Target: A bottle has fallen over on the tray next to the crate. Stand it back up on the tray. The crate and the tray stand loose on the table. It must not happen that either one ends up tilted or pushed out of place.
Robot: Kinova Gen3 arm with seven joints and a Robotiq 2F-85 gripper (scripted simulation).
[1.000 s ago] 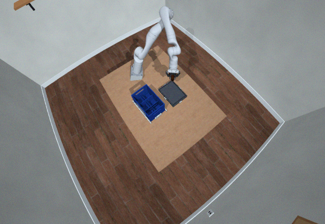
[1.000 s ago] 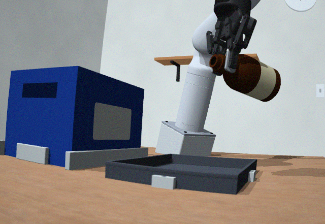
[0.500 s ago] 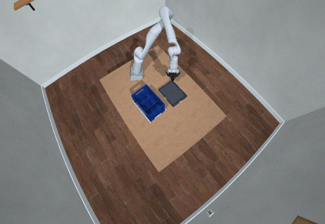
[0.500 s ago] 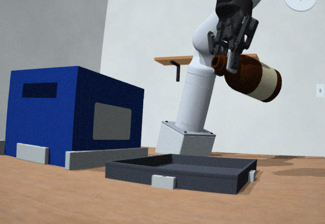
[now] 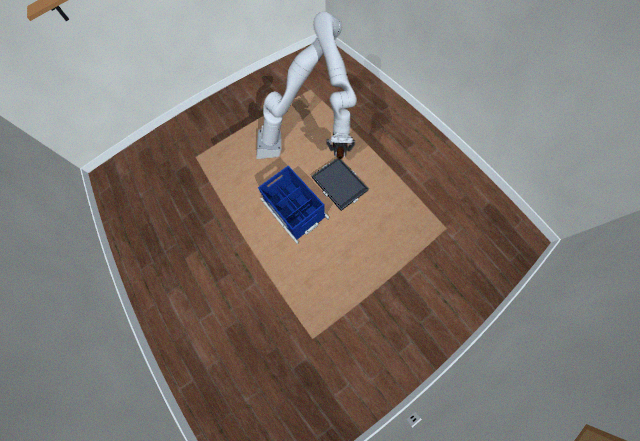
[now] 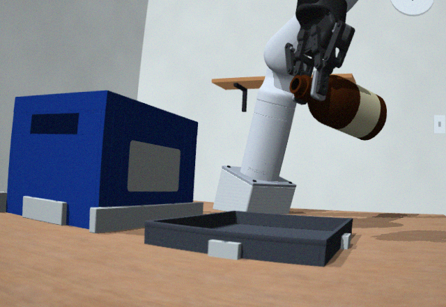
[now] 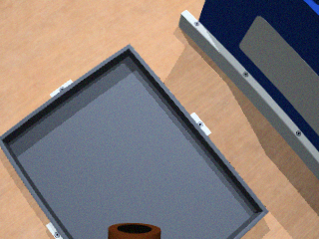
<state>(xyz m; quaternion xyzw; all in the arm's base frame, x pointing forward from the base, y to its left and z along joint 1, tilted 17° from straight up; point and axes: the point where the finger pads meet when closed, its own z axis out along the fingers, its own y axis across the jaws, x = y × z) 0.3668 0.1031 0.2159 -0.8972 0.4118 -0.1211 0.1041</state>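
The brown bottle is 30 mm behind my hand, 40 mm to the left of it and 10 mm below it. The rest, counted from my hand: blue crate: 20 mm behind, 320 mm to the right, 120 mm below; tray: 50 mm ahead, 40 mm to the right, 190 mm below.
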